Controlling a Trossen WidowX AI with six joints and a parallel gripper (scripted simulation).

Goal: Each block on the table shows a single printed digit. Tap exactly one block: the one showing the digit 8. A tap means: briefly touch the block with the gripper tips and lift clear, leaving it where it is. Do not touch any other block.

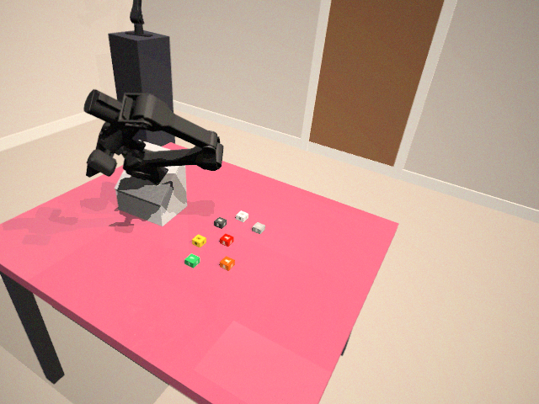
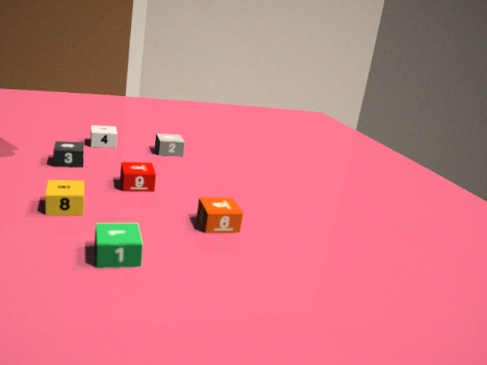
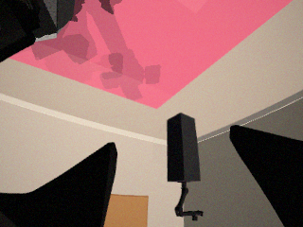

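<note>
Now: gripper tip 27 cm above the red block, 26 cm short of it and 25 cm to the right of it. From my gripper tip the other things lie so: orange block 33 cm ahead, 27 cm below, 16 cm to the left; then dark block 31 cm to the left, 27 cm below, 19 cm ahead; then green block 27 cm below, 24 cm ahead, 11 cm to the left.
</note>
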